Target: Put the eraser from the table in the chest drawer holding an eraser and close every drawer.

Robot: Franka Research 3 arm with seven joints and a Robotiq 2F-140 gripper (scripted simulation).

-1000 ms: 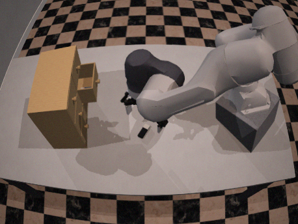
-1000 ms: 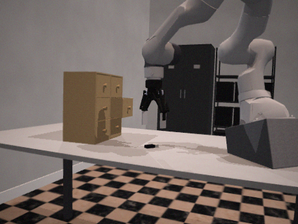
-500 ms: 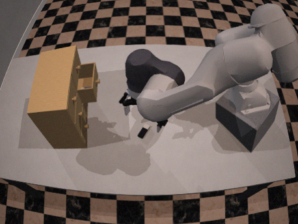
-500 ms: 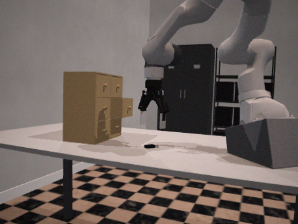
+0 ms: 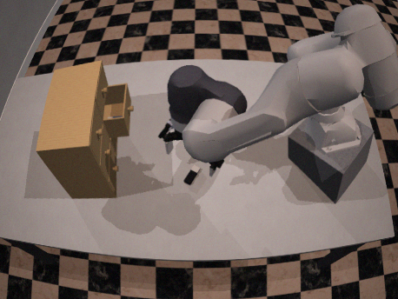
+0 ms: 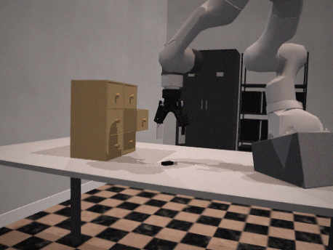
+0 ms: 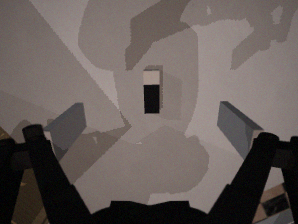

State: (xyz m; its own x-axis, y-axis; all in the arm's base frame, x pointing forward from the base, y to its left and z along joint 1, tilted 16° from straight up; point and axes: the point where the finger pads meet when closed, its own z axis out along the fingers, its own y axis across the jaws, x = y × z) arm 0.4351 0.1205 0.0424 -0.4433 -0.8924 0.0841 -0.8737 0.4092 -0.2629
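Now: hand 1 cm to the left of the black-and-white eraser and 10 cm above it.
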